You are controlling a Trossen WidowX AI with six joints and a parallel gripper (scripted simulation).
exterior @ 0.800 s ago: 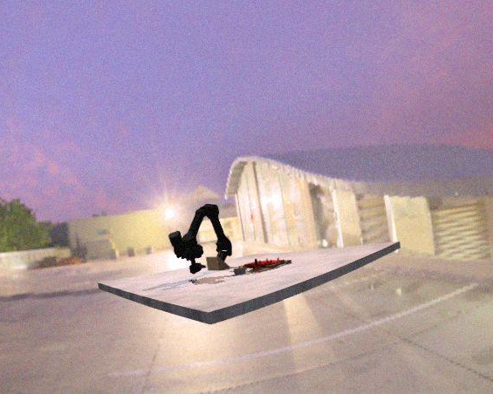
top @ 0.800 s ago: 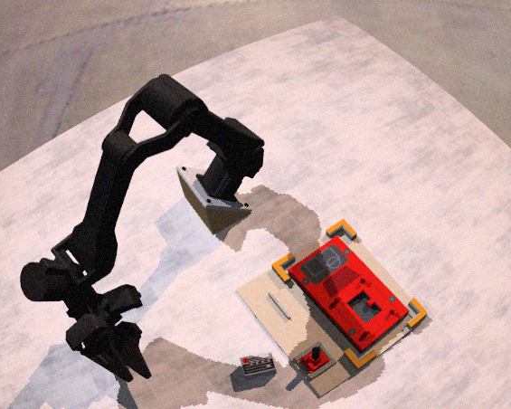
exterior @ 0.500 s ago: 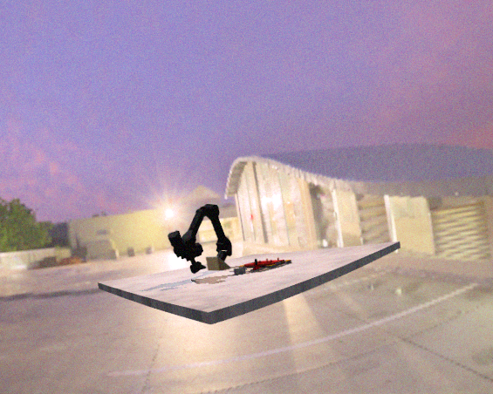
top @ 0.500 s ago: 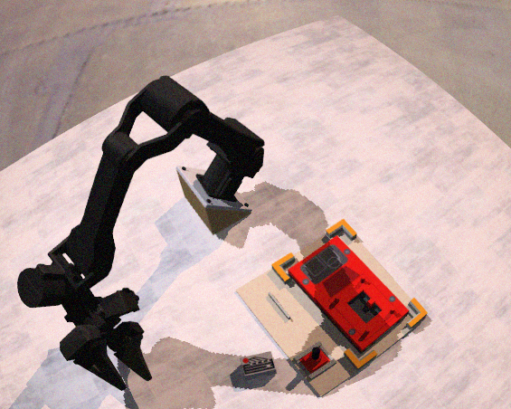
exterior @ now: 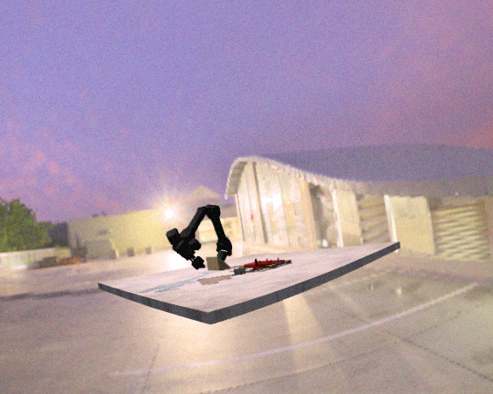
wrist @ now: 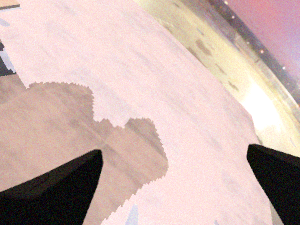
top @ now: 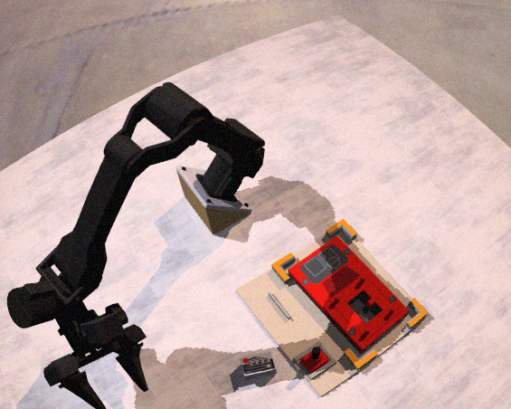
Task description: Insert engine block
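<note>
My gripper tip is 1 cm short of the grey engine block, 21 cm to the right of it and 8 cm above it.
</note>
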